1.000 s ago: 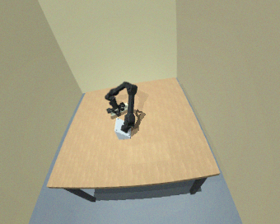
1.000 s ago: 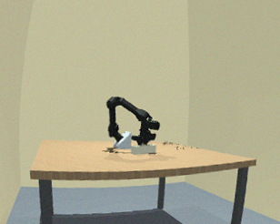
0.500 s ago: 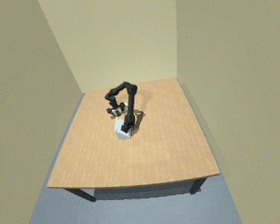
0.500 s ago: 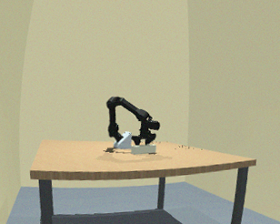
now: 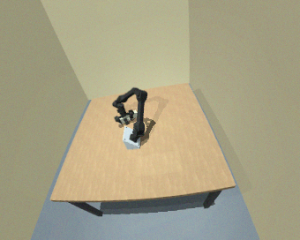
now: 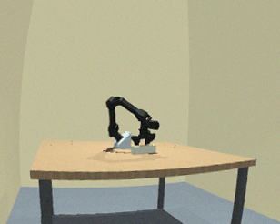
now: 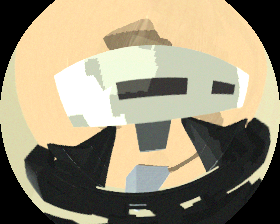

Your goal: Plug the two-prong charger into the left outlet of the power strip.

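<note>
Now: the dark two-prong charger 2 cm ahead of my gripper tip, 1 cm to the left of it and 1 cm above it.
</note>
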